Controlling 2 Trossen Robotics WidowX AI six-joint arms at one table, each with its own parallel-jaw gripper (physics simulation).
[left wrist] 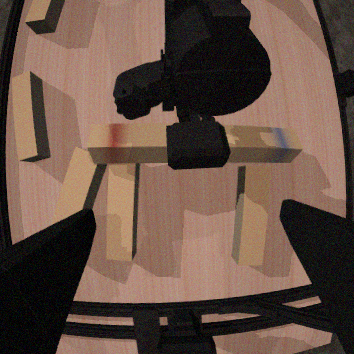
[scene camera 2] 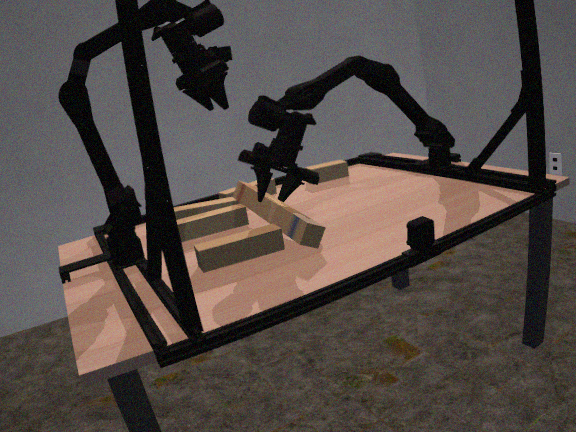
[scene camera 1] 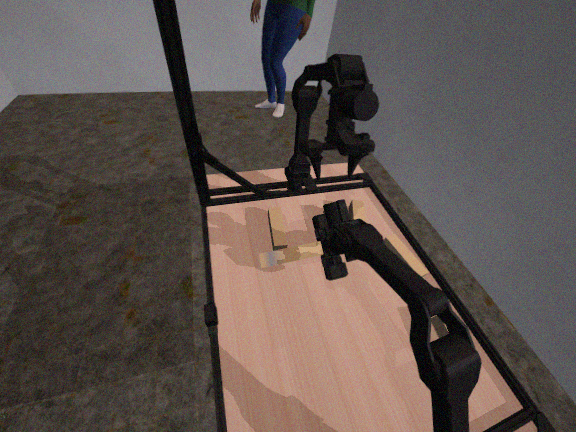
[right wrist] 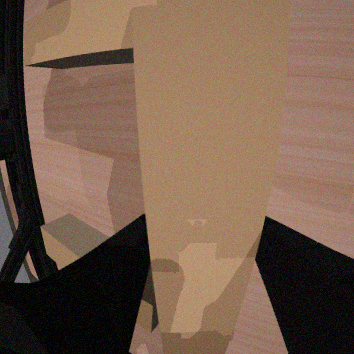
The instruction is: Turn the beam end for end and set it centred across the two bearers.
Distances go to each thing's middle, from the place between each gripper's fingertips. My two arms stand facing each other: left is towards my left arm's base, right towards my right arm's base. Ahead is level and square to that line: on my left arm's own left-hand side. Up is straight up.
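The beam [scene camera 2: 303, 230] is at present 70 mm to the right of my left hand, 40 mm behind it and 240 mm below it.
Relative to my right hand, the beam is 1 cm below and 3 cm behind. By its middle, the beam is nearer to my right hand than to my left hand.
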